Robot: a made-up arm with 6 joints.
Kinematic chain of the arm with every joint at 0, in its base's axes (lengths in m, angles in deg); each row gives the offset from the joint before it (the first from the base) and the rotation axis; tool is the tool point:
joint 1: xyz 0 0 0.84 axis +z
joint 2: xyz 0.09 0 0 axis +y
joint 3: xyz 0 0 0.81 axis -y
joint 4: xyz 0 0 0.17 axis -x
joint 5: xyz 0.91 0 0 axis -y
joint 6: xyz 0.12 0 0 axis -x
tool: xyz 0 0 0
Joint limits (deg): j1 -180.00..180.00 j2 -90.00..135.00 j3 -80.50..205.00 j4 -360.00..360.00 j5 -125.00..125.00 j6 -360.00..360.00
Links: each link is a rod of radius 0.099 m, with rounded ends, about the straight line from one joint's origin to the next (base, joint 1, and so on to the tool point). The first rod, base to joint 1, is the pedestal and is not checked.
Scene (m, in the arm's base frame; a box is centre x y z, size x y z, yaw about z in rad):
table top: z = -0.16
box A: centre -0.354 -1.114 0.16 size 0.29 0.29 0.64 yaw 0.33
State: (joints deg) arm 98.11 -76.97 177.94 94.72 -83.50 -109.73
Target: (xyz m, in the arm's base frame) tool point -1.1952 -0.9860 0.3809
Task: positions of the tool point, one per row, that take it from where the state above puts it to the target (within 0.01 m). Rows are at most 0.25 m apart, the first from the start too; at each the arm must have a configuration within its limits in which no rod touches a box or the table.
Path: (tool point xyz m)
1: 0.0606 -0.7292 0.0995
2: -0.0928 -0.6791 0.1170
3: -0.2250 -0.5961 0.1374
4: -0.3287 -0.4878 0.1613
5: -0.4769 -0.6220 0.1289
6: -0.6309 -0.7399 0.1267
7: -0.7853 -0.8376 0.1533
8: -0.9346 -0.9122 0.2067
9: -1.0731 -0.9619 0.2840
10: -1.1953 -0.9860 0.3810

